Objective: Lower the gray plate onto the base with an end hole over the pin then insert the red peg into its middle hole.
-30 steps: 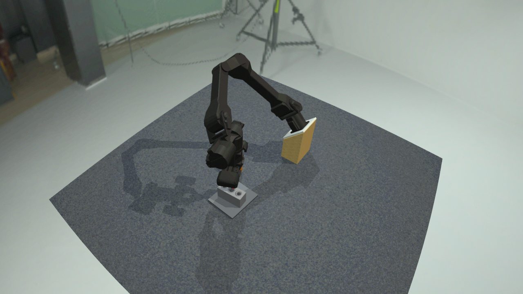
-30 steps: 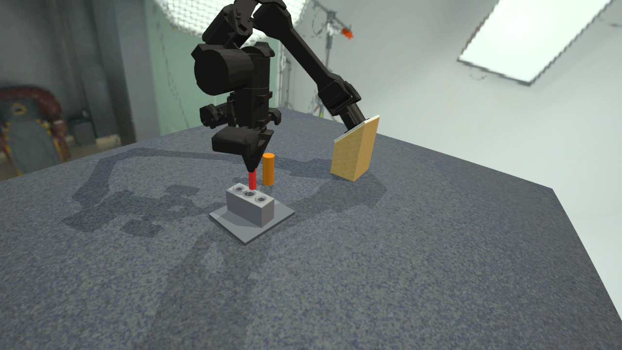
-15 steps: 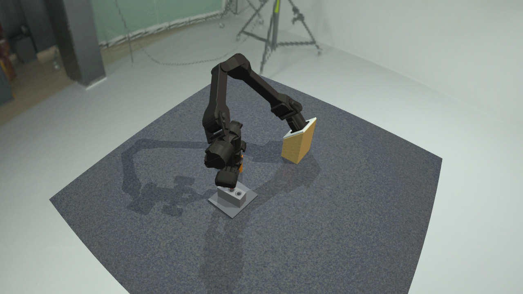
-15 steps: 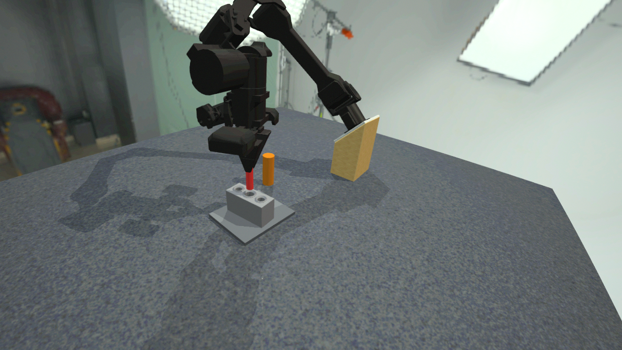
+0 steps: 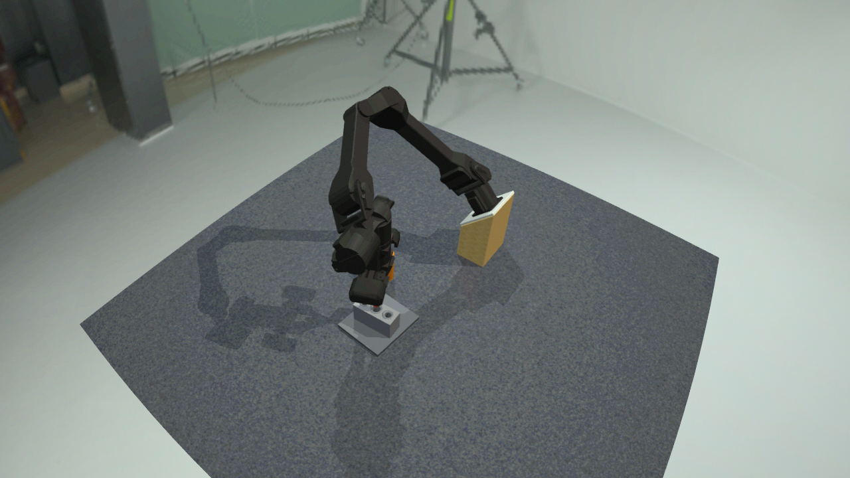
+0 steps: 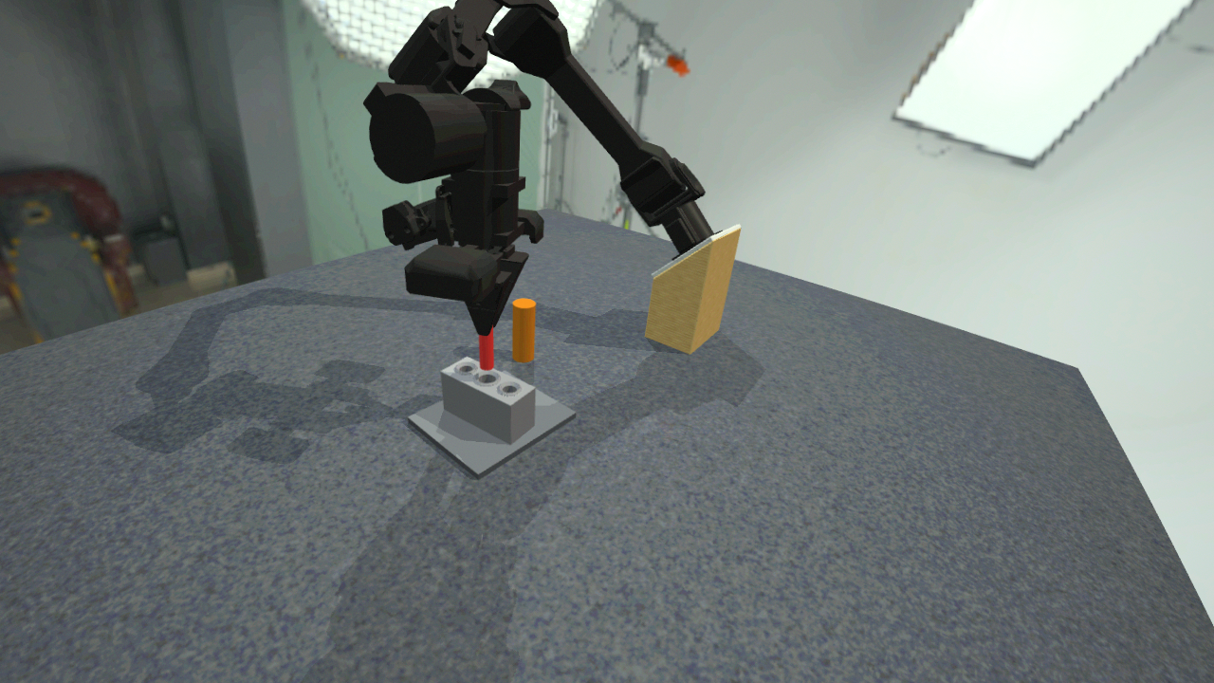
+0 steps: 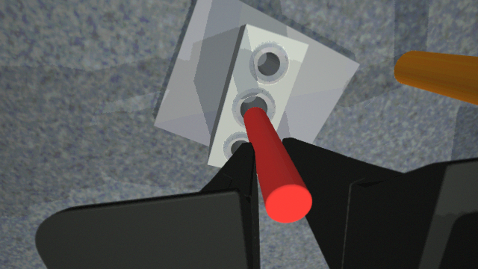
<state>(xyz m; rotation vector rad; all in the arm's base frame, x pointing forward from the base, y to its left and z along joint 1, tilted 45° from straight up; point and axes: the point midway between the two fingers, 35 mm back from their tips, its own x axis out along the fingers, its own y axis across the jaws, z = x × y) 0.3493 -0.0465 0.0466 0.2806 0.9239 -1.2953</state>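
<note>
Now: gripper tip 7 cm above the gray plate. From my gripper tip the other things lie so: flat gray base (11 cm below, 1 cm to the left, 1 cm behind); then orange cylinder (13 cm behind, 8 cm below, 7 cm to the right); then red peg (right at my gripper tip).
</note>
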